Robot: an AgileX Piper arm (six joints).
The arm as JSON. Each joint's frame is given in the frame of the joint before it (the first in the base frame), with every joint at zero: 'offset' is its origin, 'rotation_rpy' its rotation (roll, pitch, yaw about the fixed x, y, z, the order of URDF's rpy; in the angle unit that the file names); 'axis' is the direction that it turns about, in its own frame. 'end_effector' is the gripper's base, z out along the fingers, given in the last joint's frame.
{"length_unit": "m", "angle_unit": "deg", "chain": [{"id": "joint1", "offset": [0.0, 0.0, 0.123], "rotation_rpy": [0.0, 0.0, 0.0], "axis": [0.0, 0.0, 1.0]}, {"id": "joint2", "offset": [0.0, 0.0, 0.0], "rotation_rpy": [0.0, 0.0, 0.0], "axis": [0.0, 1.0, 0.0]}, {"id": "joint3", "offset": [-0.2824, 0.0, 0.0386], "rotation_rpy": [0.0, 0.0, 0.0], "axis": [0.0, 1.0, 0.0]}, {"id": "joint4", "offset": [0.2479, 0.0, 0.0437], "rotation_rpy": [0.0, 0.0, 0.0], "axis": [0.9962, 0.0, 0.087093]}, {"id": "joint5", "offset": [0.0, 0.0, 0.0], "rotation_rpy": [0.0, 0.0, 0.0], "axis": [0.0, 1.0, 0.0]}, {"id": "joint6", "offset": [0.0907, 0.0, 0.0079], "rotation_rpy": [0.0, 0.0, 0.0], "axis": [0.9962, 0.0, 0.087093]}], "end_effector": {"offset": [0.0, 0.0, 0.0], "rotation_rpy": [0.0, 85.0, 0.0]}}
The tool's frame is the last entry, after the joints.
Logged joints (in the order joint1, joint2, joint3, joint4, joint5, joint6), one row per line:
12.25, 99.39, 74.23, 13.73, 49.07, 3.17
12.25, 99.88, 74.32, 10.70, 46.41, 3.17
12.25, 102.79, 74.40, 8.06, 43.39, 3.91
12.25, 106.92, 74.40, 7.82, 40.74, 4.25
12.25, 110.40, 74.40, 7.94, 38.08, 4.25
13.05, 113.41, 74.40, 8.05, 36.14, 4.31
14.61, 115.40, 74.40, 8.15, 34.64, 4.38
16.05, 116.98, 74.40, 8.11, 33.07, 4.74
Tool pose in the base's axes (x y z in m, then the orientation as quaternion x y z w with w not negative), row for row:
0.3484, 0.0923, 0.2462, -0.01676, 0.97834, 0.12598, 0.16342
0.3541, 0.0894, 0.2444, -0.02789, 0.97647, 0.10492, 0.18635
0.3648, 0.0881, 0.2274, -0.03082, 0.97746, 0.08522, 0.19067
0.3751, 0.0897, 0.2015, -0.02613, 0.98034, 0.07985, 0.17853
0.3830, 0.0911, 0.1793, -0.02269, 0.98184, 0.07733, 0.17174
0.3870, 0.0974, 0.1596, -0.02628, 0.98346, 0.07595, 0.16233
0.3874, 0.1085, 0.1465, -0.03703, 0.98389, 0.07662, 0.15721
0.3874, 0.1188, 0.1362, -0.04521, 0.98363, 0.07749, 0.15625
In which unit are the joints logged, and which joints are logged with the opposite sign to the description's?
The joints are logged in degrees. Opposite sign: joint3.
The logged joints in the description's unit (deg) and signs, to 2 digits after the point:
12.25, 99.39, -74.23, 13.73, 49.07, 3.17
12.25, 99.88, -74.32, 10.70, 46.41, 3.17
12.25, 102.79, -74.40, 8.06, 43.39, 3.91
12.25, 106.92, -74.40, 7.82, 40.74, 4.25
12.25, 110.40, -74.40, 7.94, 38.08, 4.25
13.05, 113.41, -74.40, 8.05, 36.14, 4.31
14.61, 115.40, -74.40, 8.15, 34.64, 4.38
16.05, 116.98, -74.40, 8.11, 33.07, 4.74

